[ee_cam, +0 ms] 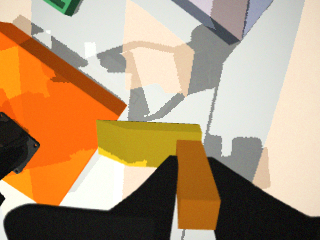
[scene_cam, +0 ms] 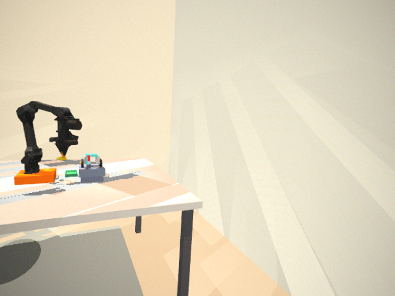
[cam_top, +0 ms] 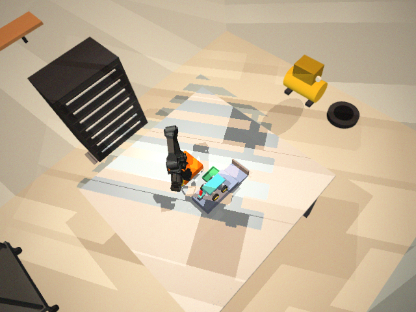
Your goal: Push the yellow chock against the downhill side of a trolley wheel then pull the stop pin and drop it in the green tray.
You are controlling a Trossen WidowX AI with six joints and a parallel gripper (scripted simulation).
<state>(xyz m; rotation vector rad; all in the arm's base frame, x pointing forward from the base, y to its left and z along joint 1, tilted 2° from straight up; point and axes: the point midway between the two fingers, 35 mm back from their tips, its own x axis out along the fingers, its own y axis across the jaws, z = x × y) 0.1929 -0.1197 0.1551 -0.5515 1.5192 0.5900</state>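
Right now my gripper tip is 2 cm to the right of the yellow chock, 1 cm past it and 1 cm above it. The rest, counted from my gripper tip: cyan trolley: 16 cm to the left, 14 cm ahead, 6 cm below; then ramp: 16 cm to the left, 14 cm ahead, 13 cm below; then stop pin: 13 cm ahead, 5 cm to the left, 5 cm below.
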